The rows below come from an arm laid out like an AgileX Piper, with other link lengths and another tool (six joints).
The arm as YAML. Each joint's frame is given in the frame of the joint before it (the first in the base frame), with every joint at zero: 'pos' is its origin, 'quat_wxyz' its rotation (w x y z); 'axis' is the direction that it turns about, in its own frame. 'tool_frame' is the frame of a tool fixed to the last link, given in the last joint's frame.
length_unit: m
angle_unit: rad
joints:
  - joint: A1
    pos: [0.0, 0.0, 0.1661]
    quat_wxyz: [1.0, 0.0, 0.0, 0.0]
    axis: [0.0, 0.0, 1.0]
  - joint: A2
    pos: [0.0, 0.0, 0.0]
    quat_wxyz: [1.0, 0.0, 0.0, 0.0]
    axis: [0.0, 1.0, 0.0]
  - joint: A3
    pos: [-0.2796, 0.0, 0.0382]
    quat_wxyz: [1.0, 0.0, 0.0, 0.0]
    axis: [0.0, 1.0, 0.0]
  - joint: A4
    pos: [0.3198, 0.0, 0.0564]
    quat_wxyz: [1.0, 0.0, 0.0, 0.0]
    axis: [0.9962, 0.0, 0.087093]
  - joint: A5
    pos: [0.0, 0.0, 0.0]
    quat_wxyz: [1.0, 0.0, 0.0, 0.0]
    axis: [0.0, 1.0, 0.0]
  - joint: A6
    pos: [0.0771, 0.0, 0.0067]
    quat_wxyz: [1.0, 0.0, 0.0, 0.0]
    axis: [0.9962, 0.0, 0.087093]
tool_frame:
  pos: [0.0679, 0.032, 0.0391]
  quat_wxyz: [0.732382, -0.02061, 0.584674, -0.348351]
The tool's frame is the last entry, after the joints.
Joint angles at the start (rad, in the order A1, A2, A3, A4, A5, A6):
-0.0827, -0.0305, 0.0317, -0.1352, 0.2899, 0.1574
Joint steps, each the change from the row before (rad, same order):
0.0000, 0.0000, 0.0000, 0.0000, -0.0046, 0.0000
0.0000, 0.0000, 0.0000, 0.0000, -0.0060, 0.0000
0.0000, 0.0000, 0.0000, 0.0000, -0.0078, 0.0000
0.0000, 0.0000, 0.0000, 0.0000, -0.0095, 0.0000
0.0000, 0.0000, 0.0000, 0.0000, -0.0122, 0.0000
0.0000, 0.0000, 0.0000, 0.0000, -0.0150, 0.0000
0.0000, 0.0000, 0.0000, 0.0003, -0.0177, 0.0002
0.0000, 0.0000, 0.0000, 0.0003, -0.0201, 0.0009
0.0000, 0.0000, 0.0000, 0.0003, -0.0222, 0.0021
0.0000, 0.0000, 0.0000, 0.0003, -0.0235, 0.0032
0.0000, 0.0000, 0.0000, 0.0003, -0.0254, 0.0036
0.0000, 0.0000, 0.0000, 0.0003, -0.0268, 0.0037
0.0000, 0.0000, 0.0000, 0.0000, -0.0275, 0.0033
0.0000, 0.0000, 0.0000, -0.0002, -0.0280, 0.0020
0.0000, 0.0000, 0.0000, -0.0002, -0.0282, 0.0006
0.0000, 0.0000, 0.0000, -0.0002, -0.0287, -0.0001
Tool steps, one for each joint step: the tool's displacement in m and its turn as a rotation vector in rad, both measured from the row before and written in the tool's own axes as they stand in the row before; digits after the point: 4 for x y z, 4 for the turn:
-0.0006, -0.0003, 0.0000, 0.0018, -0.0038, 0.0019
-0.0008, -0.0004, 0.0000, 0.0024, -0.0049, 0.0025
-0.0011, -0.0005, -0.0001, 0.0031, -0.0064, 0.0032
-0.0013, -0.0007, -0.0001, 0.0038, -0.0078, 0.0039
-0.0017, -0.0008, -0.0001, 0.0048, -0.0100, 0.0050
-0.0020, -0.0010, -0.0001, 0.0059, -0.0123, 0.0061
-0.0024, -0.0012, -0.0001, 0.0069, -0.0144, 0.0077
-0.0027, -0.0014, -0.0002, 0.0079, -0.0160, 0.0093
-0.0030, -0.0016, -0.0002, 0.0087, -0.0172, 0.0113
-0.0032, -0.0018, -0.0002, 0.0091, -0.0178, 0.0128
-0.0035, -0.0019, -0.0002, 0.0098, -0.0192, 0.0139
-0.0037, -0.0020, -0.0002, 0.0103, -0.0204, 0.0146
-0.0038, -0.0020, -0.0002, 0.0105, -0.0213, 0.0143
-0.0038, -0.0020, -0.0003, 0.0106, -0.0224, 0.0132
-0.0039, -0.0019, -0.0003, 0.0106, -0.0232, 0.0120
-0.0039, -0.0019, -0.0003, 0.0108, -0.0239, 0.0116

